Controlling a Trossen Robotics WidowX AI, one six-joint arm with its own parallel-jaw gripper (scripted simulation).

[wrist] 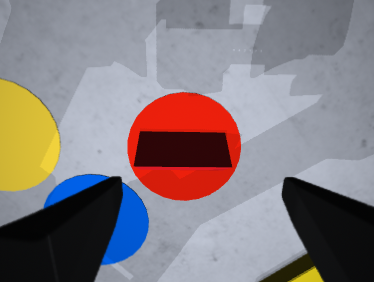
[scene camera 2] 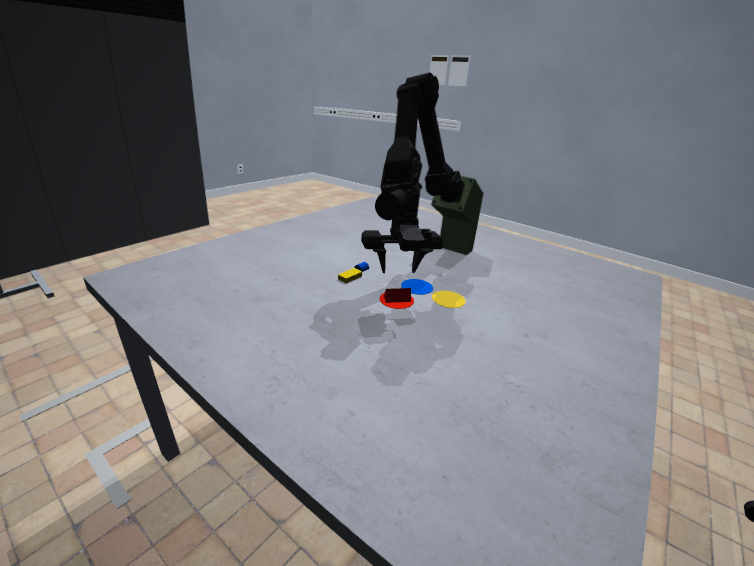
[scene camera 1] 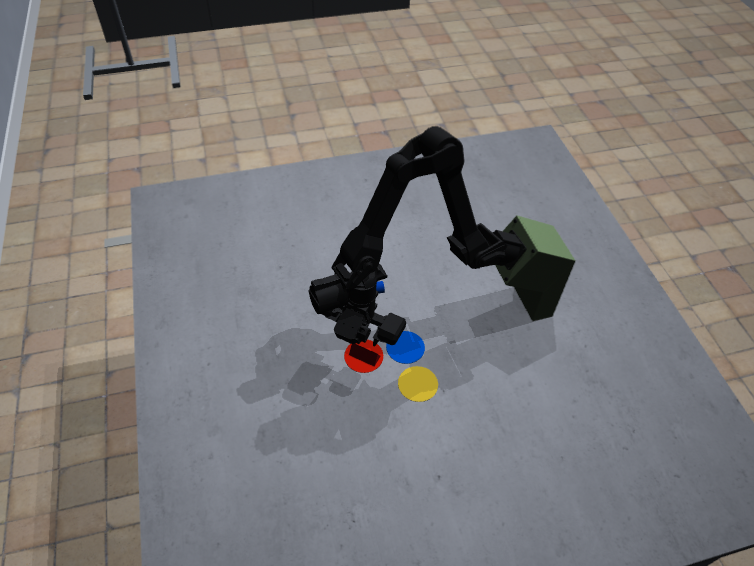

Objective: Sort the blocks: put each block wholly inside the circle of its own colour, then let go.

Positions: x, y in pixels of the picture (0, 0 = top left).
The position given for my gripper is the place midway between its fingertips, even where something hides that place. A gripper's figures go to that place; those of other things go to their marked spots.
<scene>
My gripper [wrist: 203, 186]: 11 cm from the lens. A red block [wrist: 156, 150]: 17 cm from the lens. A blue circle [wrist: 131, 230]: 23 cm from the lens. The marked spots on the blue circle and the red block are 9 cm apart.
</scene>
